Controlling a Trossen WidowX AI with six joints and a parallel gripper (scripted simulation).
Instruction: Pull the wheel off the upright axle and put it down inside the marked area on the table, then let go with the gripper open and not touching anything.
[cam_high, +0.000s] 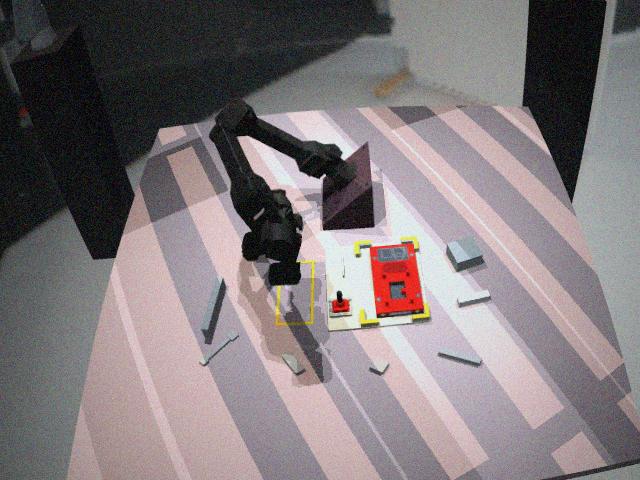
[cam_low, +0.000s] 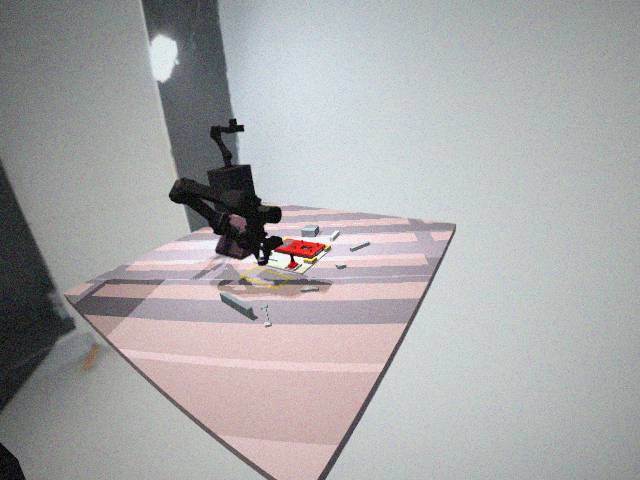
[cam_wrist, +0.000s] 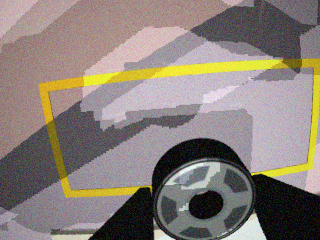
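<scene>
My gripper tip is now 11 cm to the right of the axle, 5 cm short of it and 4 cm above it. Round my gripper tip: wheel right at my gripper tip.
</scene>
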